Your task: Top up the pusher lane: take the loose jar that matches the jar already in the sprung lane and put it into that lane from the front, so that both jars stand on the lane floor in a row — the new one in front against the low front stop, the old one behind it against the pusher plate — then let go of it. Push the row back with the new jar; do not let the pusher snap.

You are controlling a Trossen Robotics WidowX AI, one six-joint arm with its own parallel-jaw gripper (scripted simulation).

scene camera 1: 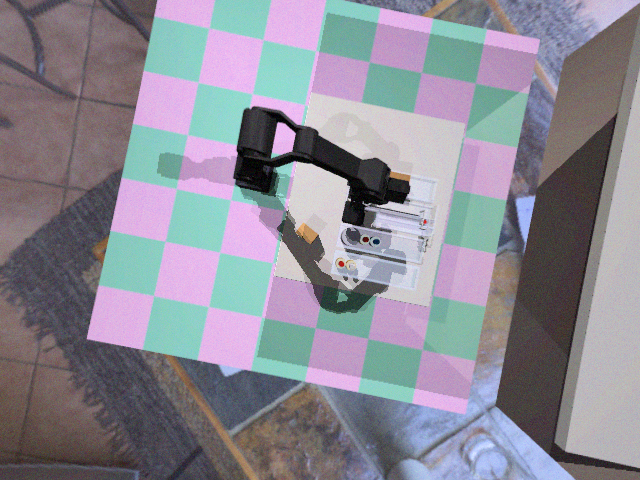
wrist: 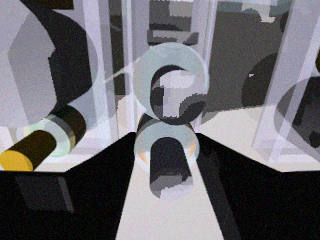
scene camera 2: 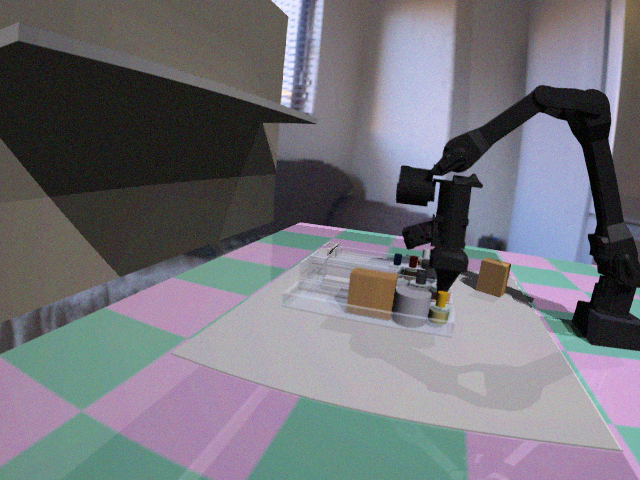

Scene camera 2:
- my gripper: 440, 293
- brown box: 493, 276
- brown box: 371, 289
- grey cylinder: 413, 300
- clear sprung lane: 340, 267
